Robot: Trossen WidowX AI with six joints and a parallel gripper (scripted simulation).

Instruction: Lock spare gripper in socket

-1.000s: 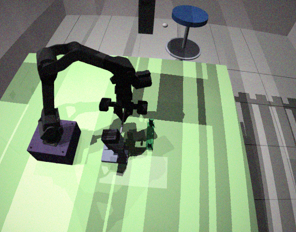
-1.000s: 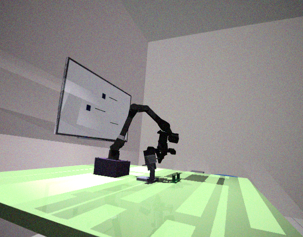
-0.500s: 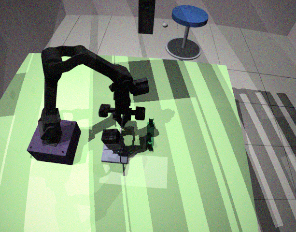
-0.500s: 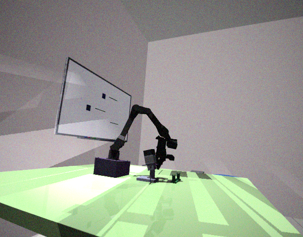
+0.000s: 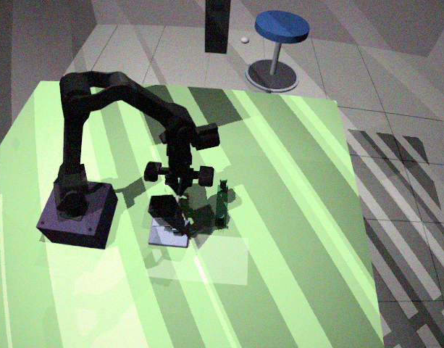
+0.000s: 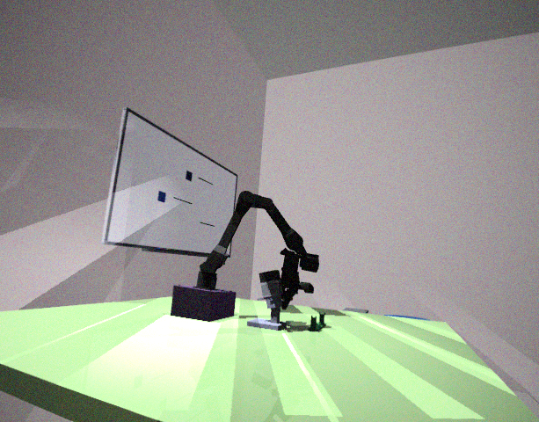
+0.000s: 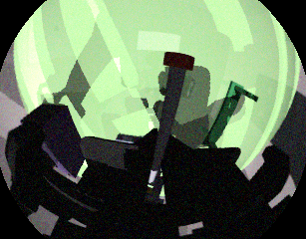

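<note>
My gripper tip is now 100 mm to the left of the grey mount. Also, from my gripper tip: spare gripper (100 mm to the right, 80 mm above); then green fixture (120 mm ahead, 20 mm to the left, 20 mm below).
</note>
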